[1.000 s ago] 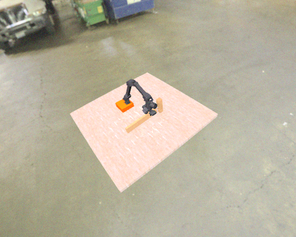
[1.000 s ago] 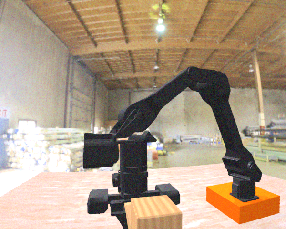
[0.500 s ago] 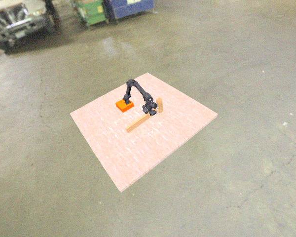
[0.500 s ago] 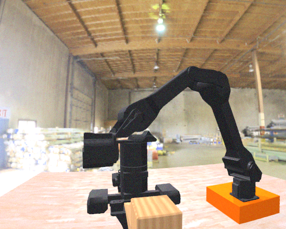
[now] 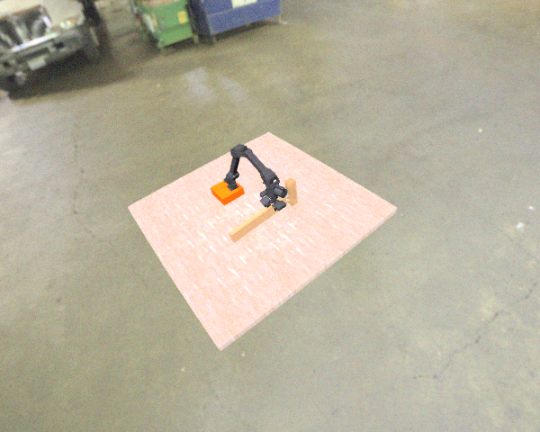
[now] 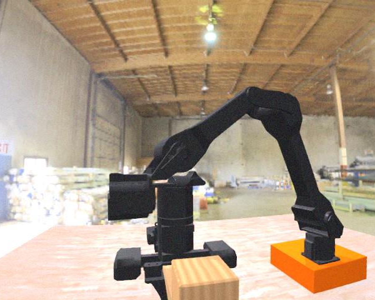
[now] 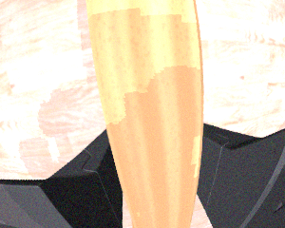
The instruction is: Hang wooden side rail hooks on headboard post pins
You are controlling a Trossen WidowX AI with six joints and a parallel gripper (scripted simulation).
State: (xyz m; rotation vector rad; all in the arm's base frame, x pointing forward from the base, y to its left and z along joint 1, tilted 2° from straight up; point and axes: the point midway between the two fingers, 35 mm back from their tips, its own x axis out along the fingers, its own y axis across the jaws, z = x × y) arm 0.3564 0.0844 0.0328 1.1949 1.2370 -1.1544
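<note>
Right now my gripper tip is 14 cm to the right of the headboard post, 4 cm below it and 1 cm past it.
</note>
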